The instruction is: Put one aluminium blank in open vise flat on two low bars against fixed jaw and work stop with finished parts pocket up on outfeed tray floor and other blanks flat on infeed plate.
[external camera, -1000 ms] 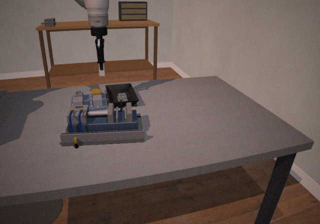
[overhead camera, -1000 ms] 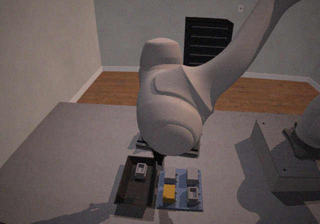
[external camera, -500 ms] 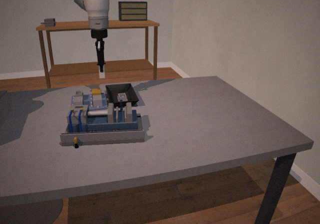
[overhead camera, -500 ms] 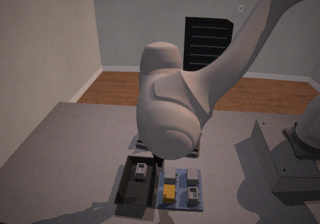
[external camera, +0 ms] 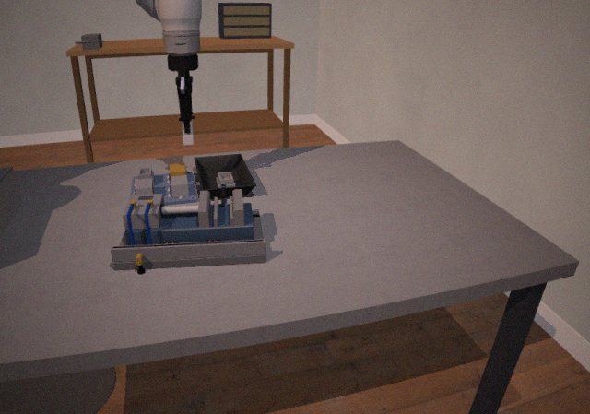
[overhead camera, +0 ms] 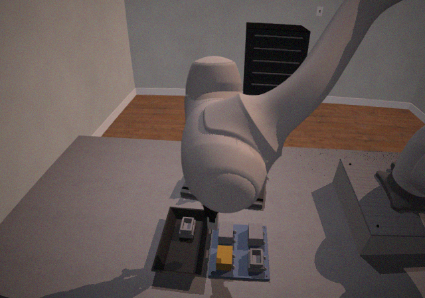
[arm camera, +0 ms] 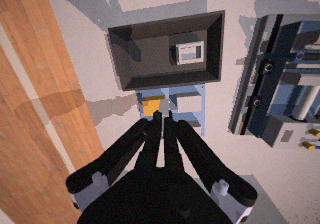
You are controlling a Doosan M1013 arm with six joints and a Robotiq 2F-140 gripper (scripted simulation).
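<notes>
My gripper is now 15 cm above the infeed plate, 8 cm past it and 2 cm to the left of it. The rest, counted from my hand: blue vise: 30 cm to the right, 11 cm below, 1 cm behind; brass blank: 13 cm below, 4 cm behind, 3 cm to the left; aluminium blank: 13 cm below, 6 cm to the right, 3 cm behind.
</notes>
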